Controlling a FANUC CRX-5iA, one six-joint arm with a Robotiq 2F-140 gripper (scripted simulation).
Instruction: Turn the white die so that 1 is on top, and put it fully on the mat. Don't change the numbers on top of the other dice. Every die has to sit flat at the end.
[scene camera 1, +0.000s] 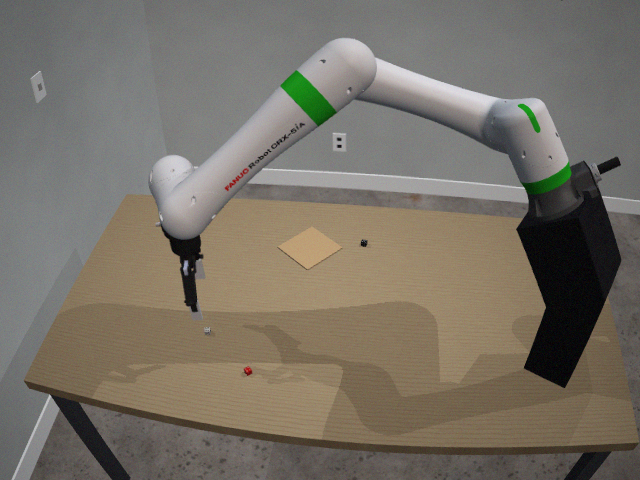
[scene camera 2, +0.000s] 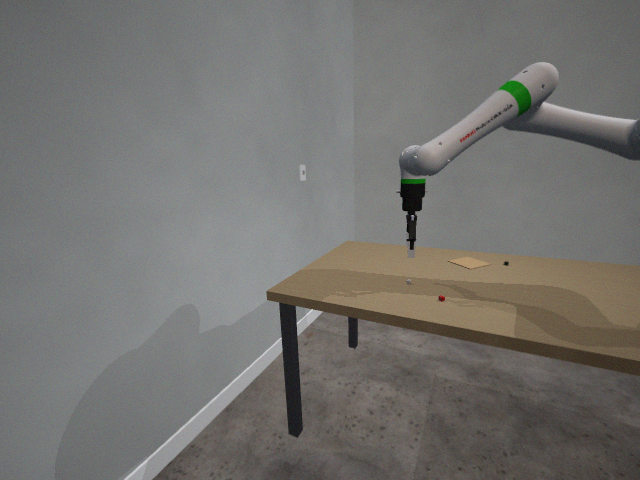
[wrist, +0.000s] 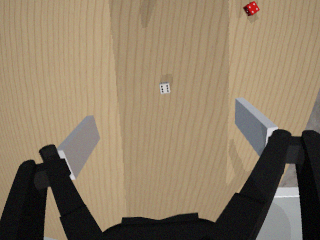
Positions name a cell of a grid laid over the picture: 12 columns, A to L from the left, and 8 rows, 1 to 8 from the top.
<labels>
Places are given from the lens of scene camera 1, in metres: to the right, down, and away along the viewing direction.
my gripper (scene camera 1: D5): -0.31, 0.15, 1.47
tan mat (scene camera 1: F5): -0.03, 0.03, 1.81
</labels>
